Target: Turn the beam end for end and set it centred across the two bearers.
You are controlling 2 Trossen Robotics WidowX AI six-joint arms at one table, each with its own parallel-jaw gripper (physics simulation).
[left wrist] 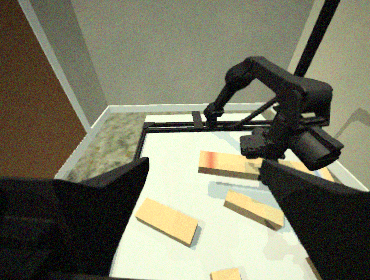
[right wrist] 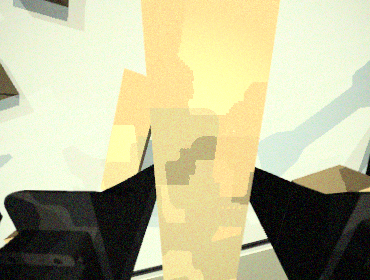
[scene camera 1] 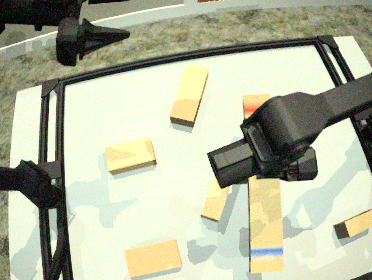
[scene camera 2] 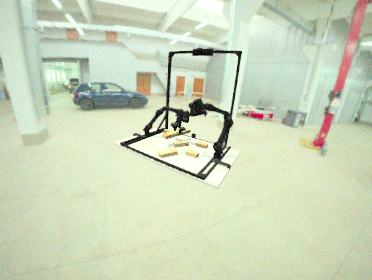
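Seen in the pictures: left gripper, fingertip midpoint: (left wrist: pixel 204 163) (scene camera 1: pixel 130 14) (scene camera 2: pixel 183 115); right gripper, fingertip midpoint: (left wrist: pixel 257 170) (right wrist: pixel 199 167) (scene camera 1: pixel 262 176) (scene camera 2: pixel 176 133); left arm's base, origin of the base link: (scene camera 1: pixel 50 197) (scene camera 2: pixel 217 157); right arm's base, origin of the base link: (left wrist: pixel 210 124) (scene camera 1: pixel 371 133) (scene camera 2: pixel 146 135).
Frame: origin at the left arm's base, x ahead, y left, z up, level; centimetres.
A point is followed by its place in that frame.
Observation:
The long wooden beam (scene camera 1: pixel 265 215) {y -15.1, x 49.6, z 12.3 cm} (left wrist: pixel 230 162) {y 2.1, x 53.0, z 12.4 cm} (right wrist: pixel 220 65) {y 0.1, x 53.5, z 12.4 cm} has a red band near its upper end and a blue band near its lower end in scene camera 1. My right gripper (right wrist: pixel 199 167) {y -6.7, x 51.7, z 9.7 cm} is shut on its middle stretch; the beam's shadow in the left wrist view lies apart, so it hangs above the table. My left gripper (left wrist: pixel 204 163) {y 15.3, x 31.7, z 37.4 cm} is open and empty, at the upper left in scene camera 1, away from the beam. Plain wooden blocks (scene camera 1: pixel 190 95) {y 20.6, x 41.4, z 1.9 cm} (scene camera 1: pixel 131 155) {y 6.7, x 23.9, z 1.9 cm} (scene camera 1: pixel 153 258) {y -18.8, x 25.4, z 1.9 cm} lie left of the beam; I cannot tell which are the two bearers.
Another block (scene camera 1: pixel 216 201) {y -8.5, x 41.8, z 2.5 cm} (left wrist: pixel 254 210) {y -4.3, x 42.4, z 2.5 cm} lies close beside the beam, partly hidden by my right arm in scene camera 1. One more block (scene camera 1: pixel 355 224) {y -22.6, x 73.3, z 4.4 cm} lies at the right edge. A black frame (scene camera 1: pixel 190 59) {y 36.2, x 44.1, z -1.5 cm} borders the white table top.

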